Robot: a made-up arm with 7 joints.
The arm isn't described. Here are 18 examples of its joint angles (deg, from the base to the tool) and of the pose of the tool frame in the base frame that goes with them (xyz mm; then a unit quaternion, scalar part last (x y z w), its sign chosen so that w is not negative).
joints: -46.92 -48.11 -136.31 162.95 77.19 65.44 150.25
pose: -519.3 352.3 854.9 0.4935 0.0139 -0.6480 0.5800
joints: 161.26 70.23 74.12 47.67 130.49 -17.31 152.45
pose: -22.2 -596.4 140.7 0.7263 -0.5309 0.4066 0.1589
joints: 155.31 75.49 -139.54 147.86 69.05 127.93 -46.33
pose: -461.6 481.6 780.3 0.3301 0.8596 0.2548 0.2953
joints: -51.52 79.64 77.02 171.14 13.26 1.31 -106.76
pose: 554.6 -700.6 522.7 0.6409 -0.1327 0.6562 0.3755
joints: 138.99 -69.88 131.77 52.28 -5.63 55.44 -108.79
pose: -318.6 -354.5 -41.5 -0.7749 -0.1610 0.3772 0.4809
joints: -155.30 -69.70 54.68 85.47 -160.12 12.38 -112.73
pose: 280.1 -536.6 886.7 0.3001 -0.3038 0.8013 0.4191
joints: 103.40 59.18 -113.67 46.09 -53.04 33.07 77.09
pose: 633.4 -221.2 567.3 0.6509 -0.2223 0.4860 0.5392
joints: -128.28 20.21 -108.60 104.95 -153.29 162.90 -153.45
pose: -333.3 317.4 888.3 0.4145 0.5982 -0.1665 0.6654
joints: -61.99 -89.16 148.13 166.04 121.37 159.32 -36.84
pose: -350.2 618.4 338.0 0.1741 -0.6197 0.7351 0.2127
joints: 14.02 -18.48 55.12 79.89 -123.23 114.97 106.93
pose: 233.2 532.4 761.1 0.2586 -0.3118 0.9069 0.1160
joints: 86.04 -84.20 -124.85 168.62 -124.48 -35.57 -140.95
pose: 71.6 -842.7 423.9 0.0943 0.6291 -0.5197 0.5703
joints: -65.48 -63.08 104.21 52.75 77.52 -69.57 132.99
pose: 609.9 118.8 287.4 -0.1218 0.3807 -0.4086 0.8206
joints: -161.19 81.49 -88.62 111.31 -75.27 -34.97 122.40
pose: -687.3 366.1 463.2 -0.0319 -0.8657 -0.2699 0.4204
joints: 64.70 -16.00 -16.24 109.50 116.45 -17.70 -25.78
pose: 469.0 262.7 970.5 -0.4311 0.3292 -0.3298 0.7727
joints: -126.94 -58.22 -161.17 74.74 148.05 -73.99 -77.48
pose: 138.9 332.2 -71.8 0.9021 -0.0544 0.0256 0.4273
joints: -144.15 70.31 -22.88 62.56 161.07 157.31 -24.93
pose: -332.3 -3.2 -141.8 0.1547 0.3010 -0.9310 0.1370
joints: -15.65 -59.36 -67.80 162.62 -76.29 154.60 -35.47
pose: -666.2 -12.4 719.9 -0.4771 0.8330 -0.1988 0.1975
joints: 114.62 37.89 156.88 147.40 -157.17 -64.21 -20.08
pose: -134.6 89.3 1111.7 0.2463 0.4066 -0.5328 0.7001
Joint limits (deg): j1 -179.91..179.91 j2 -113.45..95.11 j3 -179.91..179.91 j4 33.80..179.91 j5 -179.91..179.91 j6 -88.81..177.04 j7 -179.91..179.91
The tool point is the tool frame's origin. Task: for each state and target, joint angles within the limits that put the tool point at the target. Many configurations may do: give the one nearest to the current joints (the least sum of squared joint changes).
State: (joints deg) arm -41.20 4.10 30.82 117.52 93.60 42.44 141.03
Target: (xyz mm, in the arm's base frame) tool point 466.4 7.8 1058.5
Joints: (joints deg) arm -39.12 -17.23 29.97 117.68 91.90 53.20 141.10
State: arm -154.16 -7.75 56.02 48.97 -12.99 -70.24 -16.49
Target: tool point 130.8 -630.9 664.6
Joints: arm -143.72 -18.03 62.14 71.55 -13.95 -65.80 -16.27
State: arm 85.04 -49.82 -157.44 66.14 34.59 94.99 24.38
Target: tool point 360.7 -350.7 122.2
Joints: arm 97.53 -7.34 -143.00 48.27 38.25 133.25 33.47
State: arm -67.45 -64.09 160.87 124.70 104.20 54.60 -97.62
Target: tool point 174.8 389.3 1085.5
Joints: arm -83.13 -5.04 144.58 136.04 99.39 90.13 -118.11
